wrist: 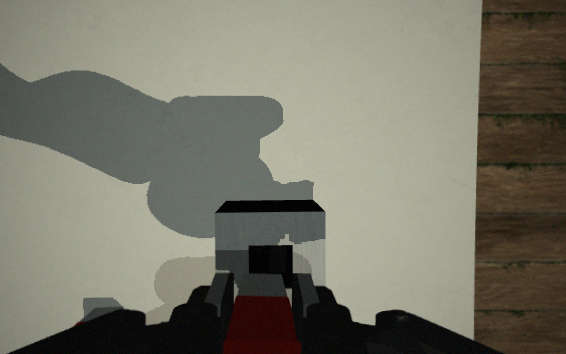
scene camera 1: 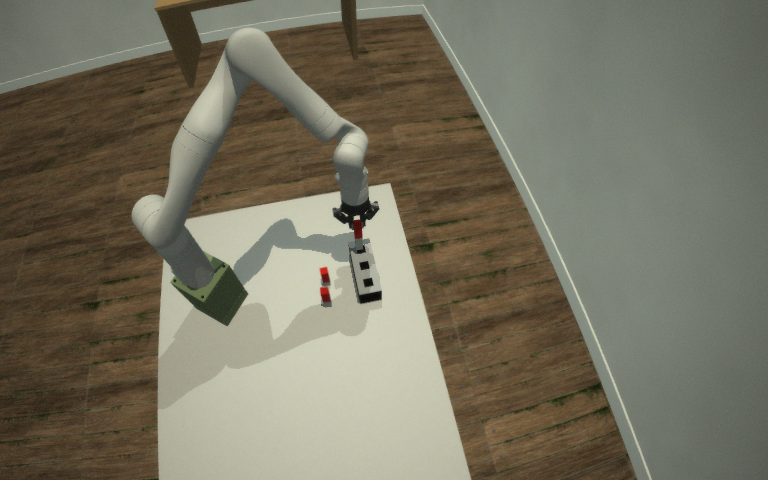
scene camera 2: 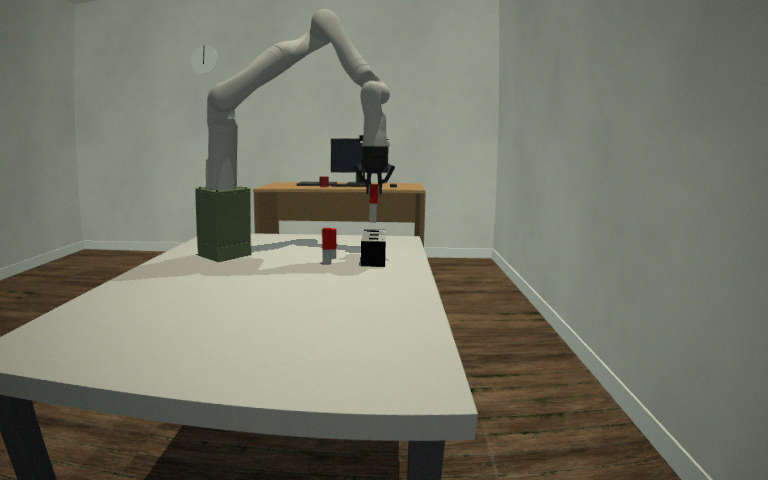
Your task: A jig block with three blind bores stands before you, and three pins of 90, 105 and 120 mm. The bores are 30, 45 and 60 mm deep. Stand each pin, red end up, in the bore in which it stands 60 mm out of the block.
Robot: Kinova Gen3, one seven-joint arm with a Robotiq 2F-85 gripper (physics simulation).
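Where they show: gripper, between the fingertips: (wrist: 262, 298) (scene camera 1: 357, 227) (scene camera 2: 374, 196); arm's base, origin of its link: (scene camera 1: 199, 273) (scene camera 2: 222, 188).
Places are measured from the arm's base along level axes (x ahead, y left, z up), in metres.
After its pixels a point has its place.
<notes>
My gripper (scene camera 1: 357, 221) @[z -0.034, x 0.475, y 0.084 m] (scene camera 2: 373, 190) @[z -0.034, x 0.475, y 0.084 m] (wrist: 262, 298) @[z -0.034, x 0.475, y 0.084 m] is shut on a pin (scene camera 1: 357, 229) @[z -0.010, x 0.472, y 0.060 m] (scene camera 2: 373, 195) @[z -0.028, x 0.474, y 0.058 m] (wrist: 262, 322) @[z -0.015, x 0.475, y 0.082 m], upright with its red end up. The pin's grey lower end hangs a little above the far end of the jig block (scene camera 1: 370, 295) @[z -0.164, x 0.479, y -0.087 m] (scene camera 2: 373, 253) @[z -0.179, x 0.481, y -0.088 m] (wrist: 232, 230) @[z -0.143, x 0.454, y 0.091 m]. In the wrist view the far bore (wrist: 270, 259) shows just beyond the pin. The middle bore (scene camera 1: 364, 264) @[z -0.163, x 0.481, y 0.022 m] and near bore (scene camera 1: 368, 281) are empty. Two other pins stand red end up left of the block: the farther pin (scene camera 1: 324, 275) @[z -0.137, x 0.351, y -0.005 m] (scene camera 2: 333, 237) @[z -0.151, x 0.356, y -0.004 m] and the nearer pin (scene camera 1: 325, 294) @[z -0.118, x 0.346, y -0.077 m] (scene camera 2: 326, 238) @[z -0.139, x 0.344, y -0.079 m]. Their exact lengths cannot be told.
The white table (scene camera 1: 305, 390) @[z -0.218, x 0.234, y -0.329 m] (scene camera 2: 271, 339) @[z -0.218, x 0.314, y -0.612 m] (wrist: 390, 100) @[z -0.218, x 0.575, y 0.183 m] carries the green robot base (scene camera 1: 218, 300) @[z -0.070, x 0.032, y -0.060 m] (scene camera 2: 223, 223) @[z -0.101, x 0.025, y -0.068 m] on the left. The table's right edge lies a short way right of the block. A wooden desk (scene camera 2: 339, 204) with a monitor (scene camera 2: 344, 155) stands behind.
</notes>
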